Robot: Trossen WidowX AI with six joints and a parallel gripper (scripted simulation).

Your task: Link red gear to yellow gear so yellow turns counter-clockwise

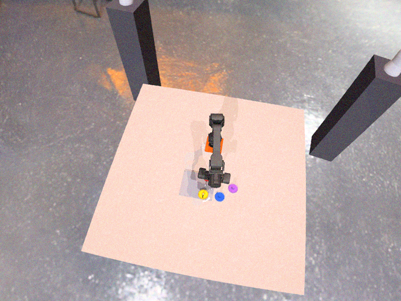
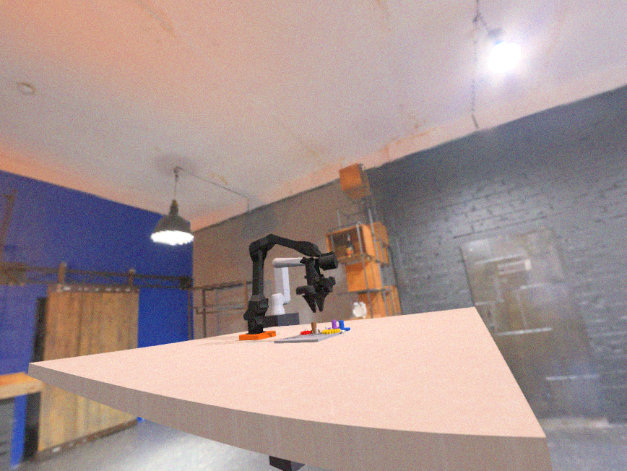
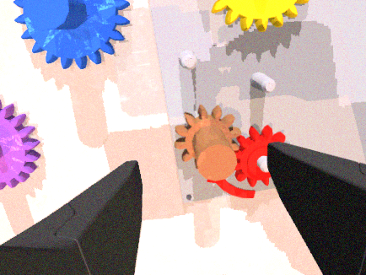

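My gripper tip is now 70 mm to the right of the blue gear, 70 mm above it and 60 mm short of it. Also, from my gripper tip: brown gear (60 mm below, 20 mm behind, 10 mm to the right); yellow gear (80 mm ahead, 70 mm below, 40 mm to the right); red gear (70 mm below, 50 mm to the right, 30 mm behind).
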